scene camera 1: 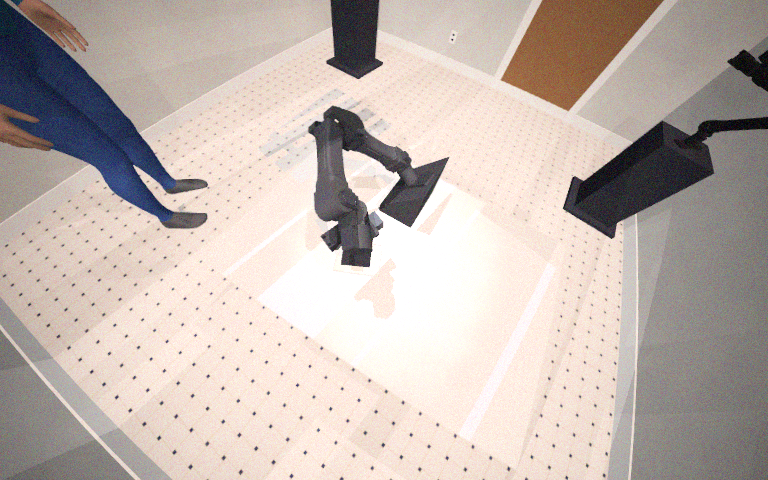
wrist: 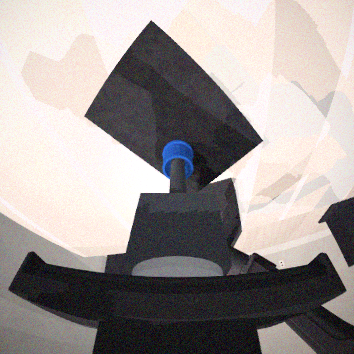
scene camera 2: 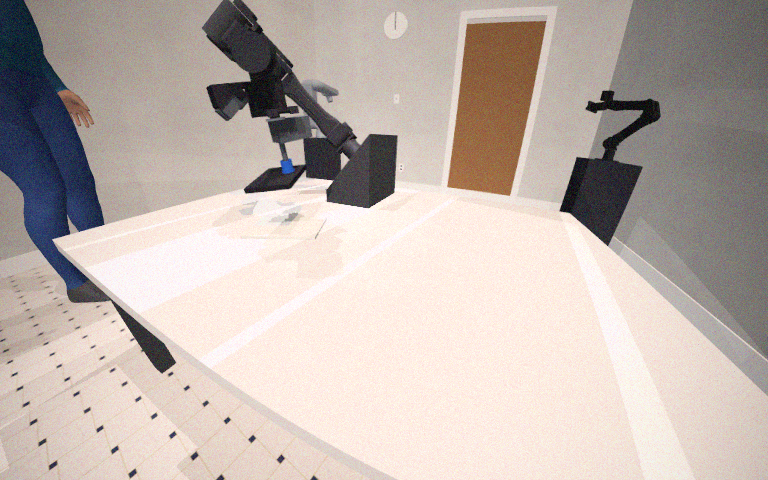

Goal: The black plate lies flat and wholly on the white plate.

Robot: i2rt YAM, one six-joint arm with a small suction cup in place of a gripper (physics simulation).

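Frame: origin at the arm's base, x left, y back, z up, level; centimetres.
Seen in the pictures: hand, tool point: (wrist: 177,148) (scene camera 2: 289,175); arm's base, link origin: (scene camera 1: 412,182) (scene camera 2: 362,160).
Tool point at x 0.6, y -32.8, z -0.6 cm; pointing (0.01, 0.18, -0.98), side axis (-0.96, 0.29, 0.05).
Observation:
Offsets run from my tool point to a thing's top centre. Level surfaces: height alone.
The black plate @[dx -0.7, dy -2.8, dz +2.1 cm] (scene camera 2: 270,180) (wrist: 160,95) hangs from my blue suction cup (scene camera 2: 287,166) (wrist: 178,152), roughly level and raised clear of the table. The cup holds it off-centre, near one corner in the wrist view. The white plate @[dx -0.6, dy -2.3, dz -11.8 cm] (scene camera 1: 362,271) (scene camera 2: 301,230) lies flat on the table, below the black plate; in scene camera 2 it shows lower in the picture, with a gap between the two. In scene camera 1 my arm covers most of the white plate and hides the cup. The white plate cannot be made out in the wrist view.
My arm's black wedge base (scene camera 1: 416,198) (scene camera 2: 370,169) stands on the pale table @[dz -12.5 cm] (scene camera 1: 453,350) (scene camera 2: 453,339), beside the white plate. A person (scene camera 1: 101,130) (scene camera 2: 45,147) stands left of the table. Another arm on a black pedestal (scene camera 1: 645,175) (scene camera 2: 600,198) stands at the right.

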